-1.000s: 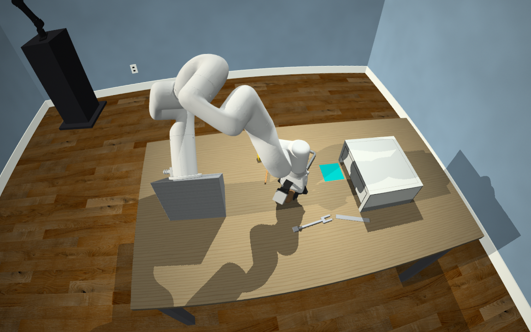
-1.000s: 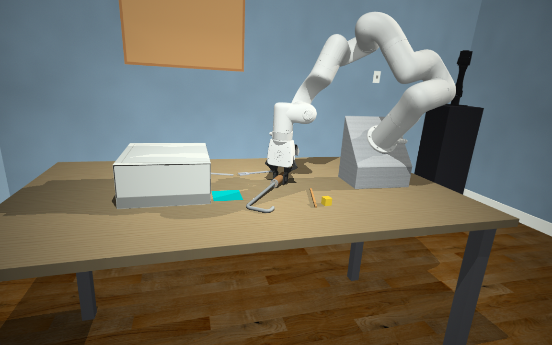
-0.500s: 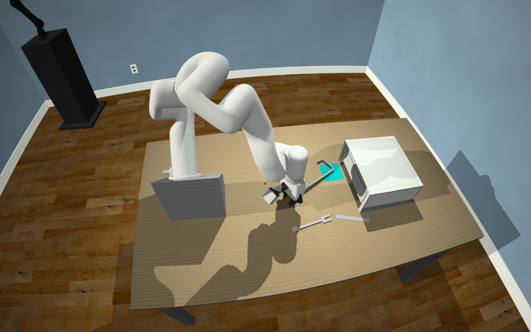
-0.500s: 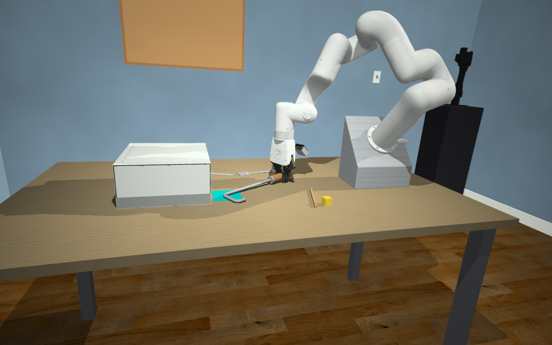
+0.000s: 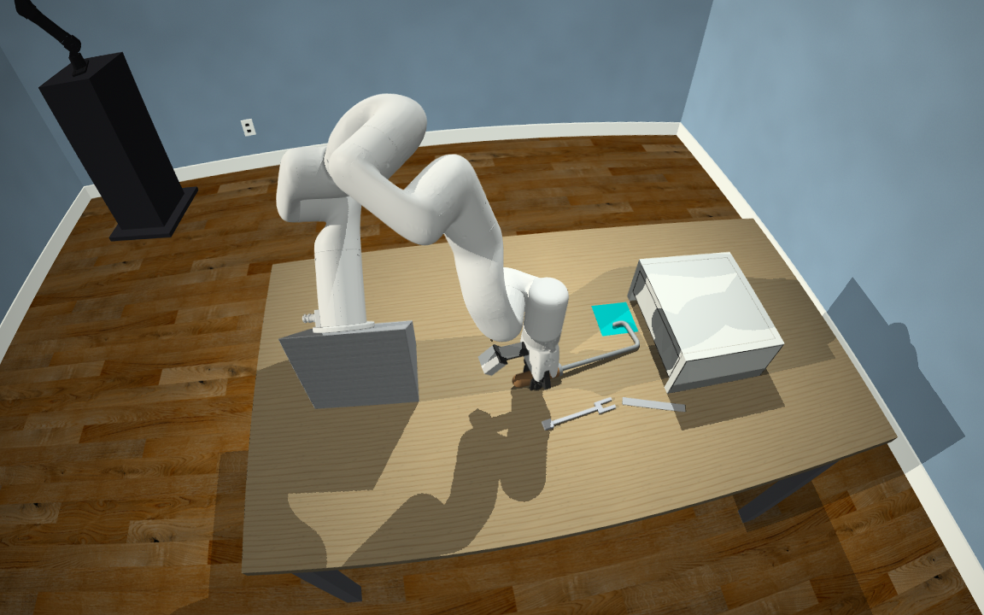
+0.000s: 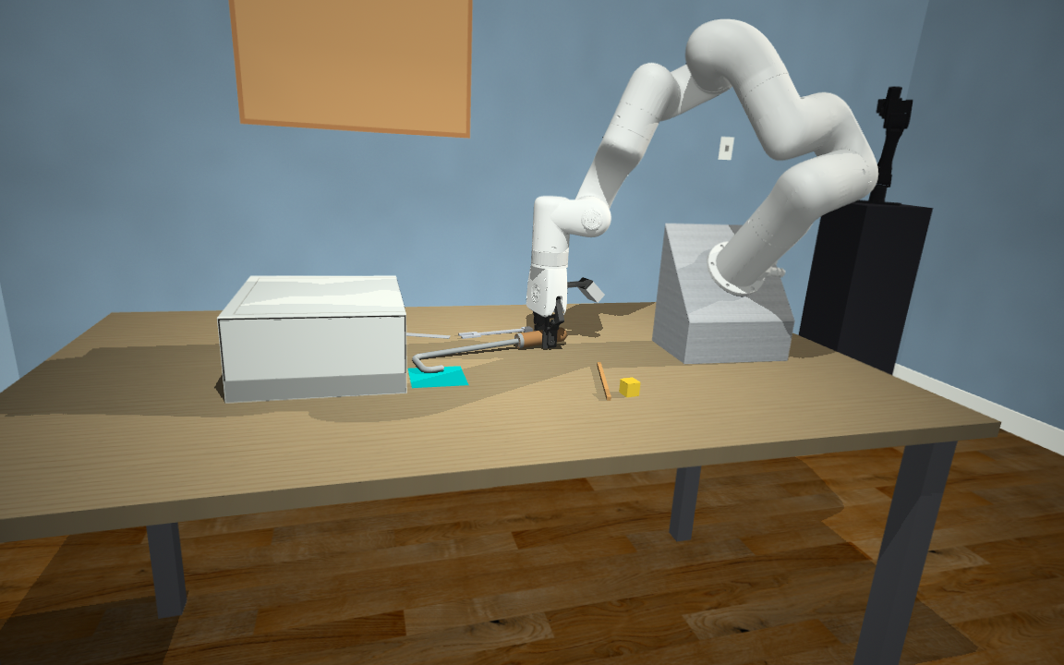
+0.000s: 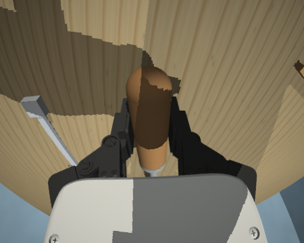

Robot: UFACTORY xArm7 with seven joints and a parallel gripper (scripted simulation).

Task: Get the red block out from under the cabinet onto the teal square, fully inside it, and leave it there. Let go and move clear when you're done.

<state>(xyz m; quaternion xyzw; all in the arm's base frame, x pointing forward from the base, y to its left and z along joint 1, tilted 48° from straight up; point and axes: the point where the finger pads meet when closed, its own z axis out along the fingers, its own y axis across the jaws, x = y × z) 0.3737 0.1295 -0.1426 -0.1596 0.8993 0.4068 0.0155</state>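
The teal square lies 220 mm ahead of my hand, 180 mm to the left of it and 20 mm below it. From my hand the other things lie so: grey forked tool 90 mm ahead, 90 mm to the right, 20 mm below; then hooked tool with wooden handle 110 mm ahead, 80 mm to the left, 10 mm below; then thin wooden stick 70 mm behind, 200 mm to the left, 20 mm below.
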